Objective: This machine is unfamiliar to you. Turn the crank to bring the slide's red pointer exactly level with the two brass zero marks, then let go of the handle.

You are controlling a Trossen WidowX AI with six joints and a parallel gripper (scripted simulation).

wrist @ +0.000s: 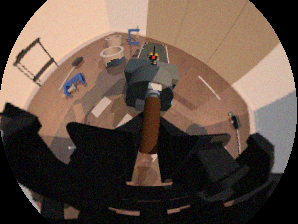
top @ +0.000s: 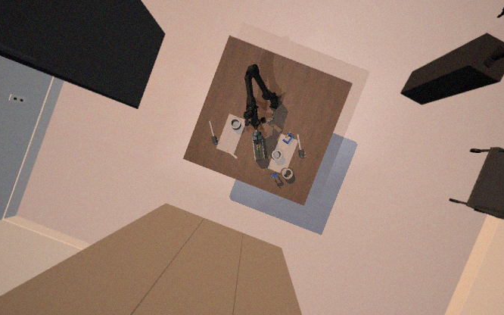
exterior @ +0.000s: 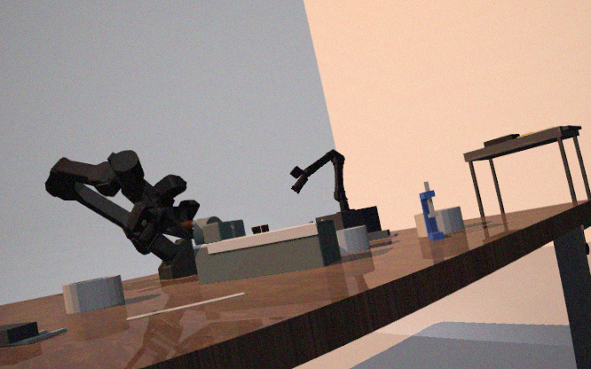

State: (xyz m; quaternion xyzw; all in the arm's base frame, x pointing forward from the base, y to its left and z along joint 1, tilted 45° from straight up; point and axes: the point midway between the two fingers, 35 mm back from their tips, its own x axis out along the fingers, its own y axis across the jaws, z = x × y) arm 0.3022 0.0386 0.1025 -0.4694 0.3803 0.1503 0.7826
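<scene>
Right now my gripper tip is 12 cm short of the red pointer, 9 cm to the right of it and 1 cm above it. Also, from my gripper tip: crank handle (1 cm behind, 1 cm to the right, 3 cm above); thin white rod (31 cm ahead, 11 cm to the right, 9 cm below).
</scene>
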